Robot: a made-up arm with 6 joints. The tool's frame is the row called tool. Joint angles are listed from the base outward. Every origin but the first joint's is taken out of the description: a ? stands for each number. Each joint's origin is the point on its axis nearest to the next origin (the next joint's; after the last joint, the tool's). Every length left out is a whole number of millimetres.
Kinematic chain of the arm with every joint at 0, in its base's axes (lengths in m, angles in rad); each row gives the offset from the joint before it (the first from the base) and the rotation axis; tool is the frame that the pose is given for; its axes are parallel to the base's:
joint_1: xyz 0 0 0.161 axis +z
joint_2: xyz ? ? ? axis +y
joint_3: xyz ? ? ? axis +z
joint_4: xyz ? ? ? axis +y
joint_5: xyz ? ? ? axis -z
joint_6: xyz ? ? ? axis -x
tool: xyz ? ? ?
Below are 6 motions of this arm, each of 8 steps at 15 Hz.
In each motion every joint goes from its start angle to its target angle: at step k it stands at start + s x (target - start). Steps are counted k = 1, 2, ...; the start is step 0. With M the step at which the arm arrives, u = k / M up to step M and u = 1 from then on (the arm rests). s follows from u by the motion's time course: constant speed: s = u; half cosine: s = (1 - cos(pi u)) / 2; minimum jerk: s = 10 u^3 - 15 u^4 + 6 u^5.
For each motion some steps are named. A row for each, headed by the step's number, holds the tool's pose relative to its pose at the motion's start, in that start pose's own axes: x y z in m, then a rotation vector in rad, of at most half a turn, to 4 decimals.
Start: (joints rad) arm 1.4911 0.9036 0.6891 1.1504 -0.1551 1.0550
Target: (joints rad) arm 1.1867 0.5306 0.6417 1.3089 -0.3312 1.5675
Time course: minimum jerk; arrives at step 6
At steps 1, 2, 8:
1: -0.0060 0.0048 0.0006 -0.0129 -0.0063 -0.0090
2: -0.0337 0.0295 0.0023 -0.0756 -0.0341 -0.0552
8: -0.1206 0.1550 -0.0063 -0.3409 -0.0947 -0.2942

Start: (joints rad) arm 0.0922 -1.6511 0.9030 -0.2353 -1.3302 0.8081
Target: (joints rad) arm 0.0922 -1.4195 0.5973 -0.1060 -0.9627 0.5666
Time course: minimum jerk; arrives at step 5
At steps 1, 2, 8:
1: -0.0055 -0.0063 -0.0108 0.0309 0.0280 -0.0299
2: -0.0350 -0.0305 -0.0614 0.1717 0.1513 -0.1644
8: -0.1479 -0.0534 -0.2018 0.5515 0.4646 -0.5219

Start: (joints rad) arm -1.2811 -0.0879 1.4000 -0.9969 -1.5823 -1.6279
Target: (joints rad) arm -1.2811 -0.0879 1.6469 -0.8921 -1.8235 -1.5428
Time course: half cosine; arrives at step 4
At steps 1, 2, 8:
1: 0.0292 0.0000 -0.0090 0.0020 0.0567 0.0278
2: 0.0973 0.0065 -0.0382 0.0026 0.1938 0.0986
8: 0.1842 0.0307 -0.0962 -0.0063 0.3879 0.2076

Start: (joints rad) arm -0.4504 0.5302 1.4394 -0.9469 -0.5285 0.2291
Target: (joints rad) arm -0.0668 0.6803 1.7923 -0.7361 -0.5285 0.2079
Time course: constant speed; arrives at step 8
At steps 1, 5, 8:
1: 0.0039 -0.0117 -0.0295 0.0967 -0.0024 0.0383
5: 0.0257 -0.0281 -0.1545 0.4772 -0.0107 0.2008
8: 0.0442 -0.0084 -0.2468 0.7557 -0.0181 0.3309

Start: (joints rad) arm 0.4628 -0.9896 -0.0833 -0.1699 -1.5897 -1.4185
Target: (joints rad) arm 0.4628 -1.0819 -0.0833 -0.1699 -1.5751 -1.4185
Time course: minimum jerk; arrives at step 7
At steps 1, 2, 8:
1: -0.0003 0.0022 -0.0003 -0.0021 -0.0004 0.0001
2: -0.0016 0.0134 -0.0018 -0.0133 -0.0024 0.0005
8: -0.0113 0.0919 -0.0162 -0.0921 -0.0167 0.0040

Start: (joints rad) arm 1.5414 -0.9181 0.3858 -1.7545 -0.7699 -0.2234
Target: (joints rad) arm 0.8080 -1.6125 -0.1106 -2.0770 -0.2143 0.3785
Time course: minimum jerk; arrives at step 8
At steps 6, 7, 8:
6: 0.1368 0.6302 -0.1460 -1.2058 -0.5027 0.4401
7: 0.1231 0.6778 -0.1789 -1.2702 -0.6093 0.4729
8: 0.1203 0.6861 -0.1851 -1.2806 -0.6297 0.4783

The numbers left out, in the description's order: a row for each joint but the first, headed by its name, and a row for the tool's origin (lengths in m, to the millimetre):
joint_2: -0.309 0.045 0
joint_3: 0.363 0 0.256
joint_4: -0.024 0.041 0
joint_5: 0.032 0 0.002
joint_6: 0.136 -0.301 0
tool: 0 0.068 0.264

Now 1 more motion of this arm.
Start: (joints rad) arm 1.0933 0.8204 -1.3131 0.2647 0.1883 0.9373
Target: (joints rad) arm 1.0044 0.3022 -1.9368 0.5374 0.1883 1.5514
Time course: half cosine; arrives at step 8
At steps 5, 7, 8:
5: -0.0383 -0.0286 -0.1300 0.0426 0.4084 0.1389
7: -0.0728 -0.0220 -0.1668 0.0788 0.5305 0.2775
8: -0.0786 -0.0208 -0.1708 0.0849 0.5448 0.3001

